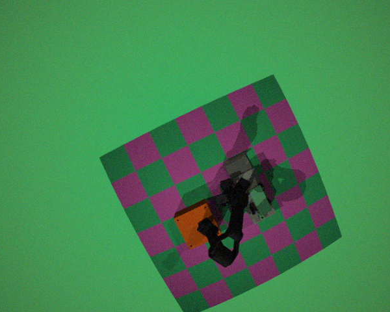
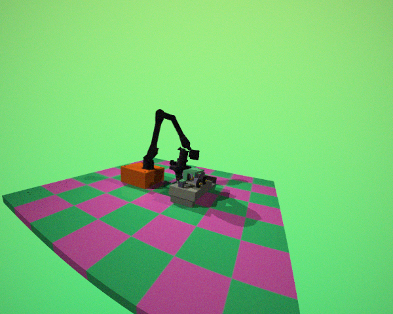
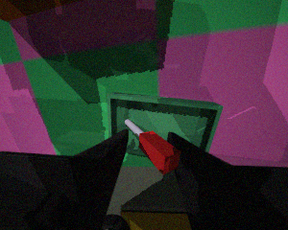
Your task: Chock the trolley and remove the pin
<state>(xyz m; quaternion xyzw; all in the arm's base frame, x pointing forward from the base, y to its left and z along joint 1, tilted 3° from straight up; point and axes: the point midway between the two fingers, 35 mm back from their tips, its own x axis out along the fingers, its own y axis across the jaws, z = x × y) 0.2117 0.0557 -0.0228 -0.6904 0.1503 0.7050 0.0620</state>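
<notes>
My gripper tip is now 1 cm short of the green tray, 1 cm to the right of it and 5 cm above it. From my gripper tip the other things lie so: grey ramp (12 cm ahead, 10 cm to the right, 1 cm above); red-headed stop pin (right at my gripper tip); yellow chock (8 cm ahead, 5 cm above).
</notes>
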